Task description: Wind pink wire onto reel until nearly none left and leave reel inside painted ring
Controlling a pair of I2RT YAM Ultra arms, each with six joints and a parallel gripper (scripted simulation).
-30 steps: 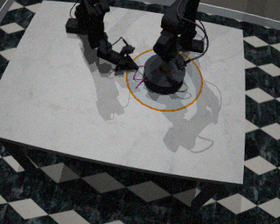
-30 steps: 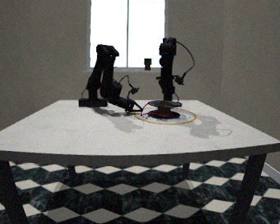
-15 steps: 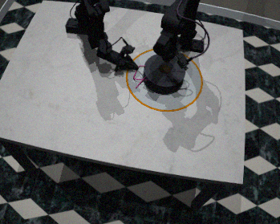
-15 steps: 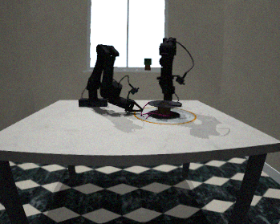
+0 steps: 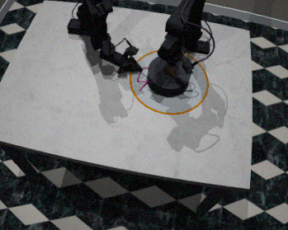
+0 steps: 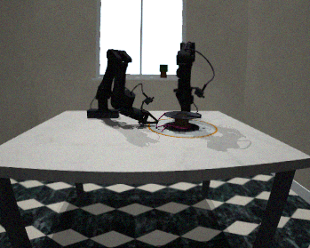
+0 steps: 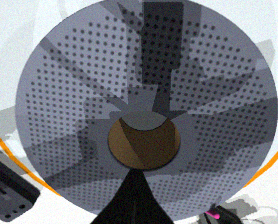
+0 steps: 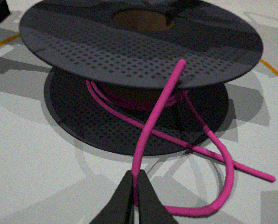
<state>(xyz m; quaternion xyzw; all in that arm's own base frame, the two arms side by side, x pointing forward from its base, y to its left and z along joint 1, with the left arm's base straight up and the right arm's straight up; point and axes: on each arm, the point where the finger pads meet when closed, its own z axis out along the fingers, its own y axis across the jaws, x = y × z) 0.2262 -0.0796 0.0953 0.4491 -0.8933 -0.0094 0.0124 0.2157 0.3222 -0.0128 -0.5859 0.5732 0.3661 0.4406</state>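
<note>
Right now the dark reel is 7 cm below my left hand. From my left hand the other things lie so: orange painted ring (11 cm below).
</note>
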